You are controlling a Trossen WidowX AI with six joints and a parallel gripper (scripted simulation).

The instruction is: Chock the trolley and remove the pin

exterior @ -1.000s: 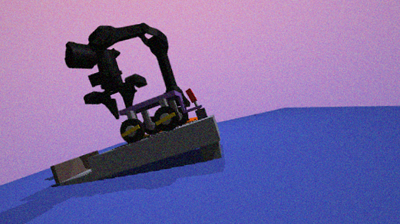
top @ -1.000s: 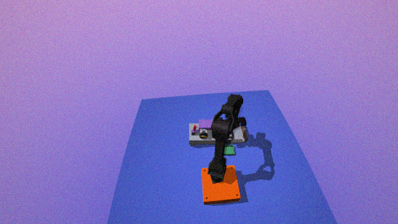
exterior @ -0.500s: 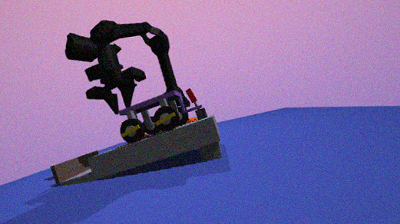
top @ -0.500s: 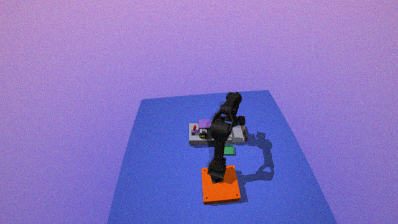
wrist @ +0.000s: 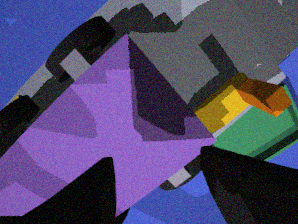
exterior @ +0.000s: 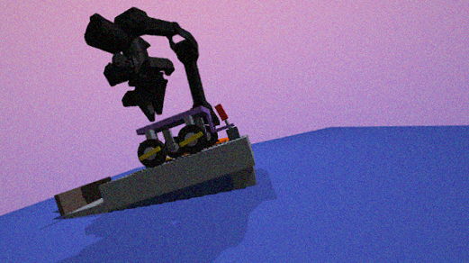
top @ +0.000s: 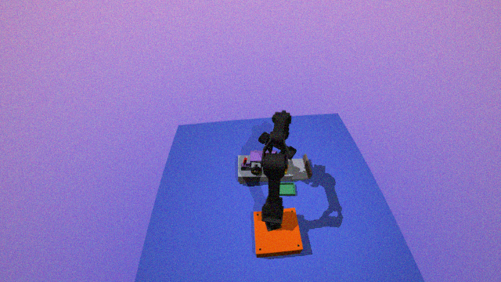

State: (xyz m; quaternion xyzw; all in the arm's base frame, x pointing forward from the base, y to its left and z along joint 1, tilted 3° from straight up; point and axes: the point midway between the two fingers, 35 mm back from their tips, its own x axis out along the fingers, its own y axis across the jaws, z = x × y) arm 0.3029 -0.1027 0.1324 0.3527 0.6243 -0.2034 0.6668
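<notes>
Right now my gripper tip is 20 mm short of the red-headed stop pin, 160 mm to the right of it and 40 mm above it. Also, from my gripper tip: trolley: 20 mm ahead, 50 mm to the left, 60 mm below; then grey ramp: 20 mm ahead, 50 mm to the left, 120 mm below; then yellow chock: 40 mm behind, 30 mm to the right, 90 mm below.
</notes>
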